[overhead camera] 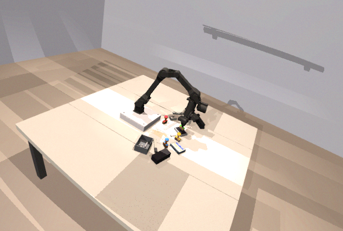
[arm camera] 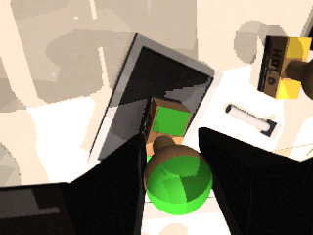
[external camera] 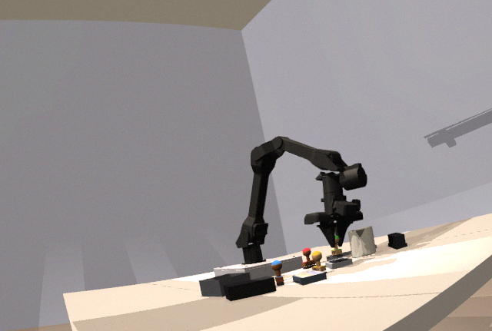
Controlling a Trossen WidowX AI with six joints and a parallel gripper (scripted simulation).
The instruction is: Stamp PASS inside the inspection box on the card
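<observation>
Now: gripper tip 50 mm above the ink pad and 10 mm past it. Round my gripper tip: green-knobbed PASS stamp: 10 mm below, 10 mm behind; then yellow-knobbed HOLD stamp: 90 mm to the right, 40 mm below, 10 mm ahead; then red-knobbed stamp: 150 mm behind, 40 mm below, 20 mm to the left.
</observation>
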